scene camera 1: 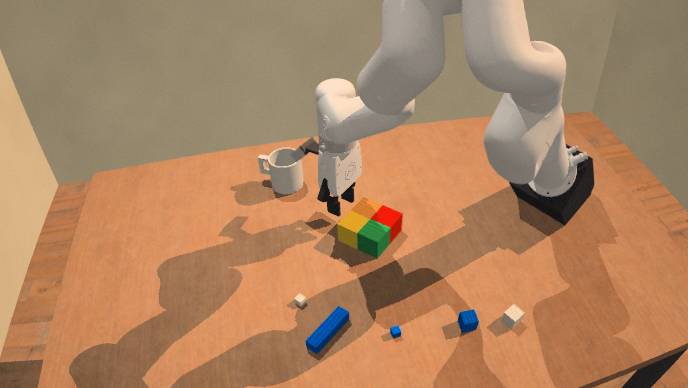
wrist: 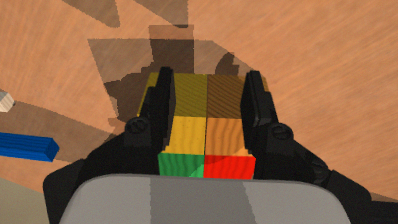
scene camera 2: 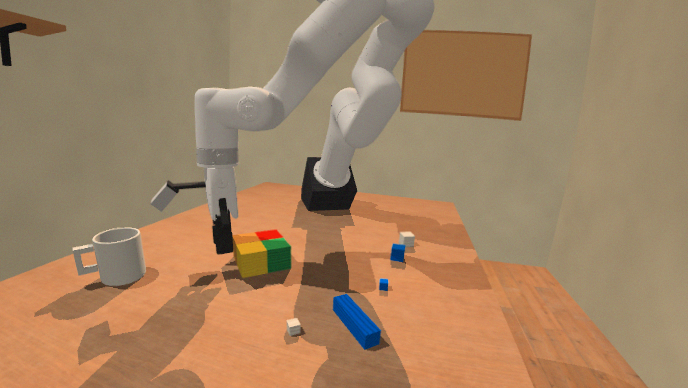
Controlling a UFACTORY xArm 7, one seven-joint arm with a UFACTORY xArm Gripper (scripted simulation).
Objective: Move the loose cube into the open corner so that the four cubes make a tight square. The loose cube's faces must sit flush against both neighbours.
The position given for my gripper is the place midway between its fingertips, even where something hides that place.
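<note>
Through scene camera 2 I see a blue bar (scene camera 2: 365,331), a white mug (scene camera 2: 121,263) and my gripper (scene camera 2: 223,247). Scene camera 1 gives me the mug (scene camera 1: 288,180) as well, together with the bar (scene camera 1: 336,320) and my gripper (scene camera 1: 341,206). My gripper (wrist: 209,86) is also visible from the wrist, but in the wrist view the white mug is out of frame.
</note>
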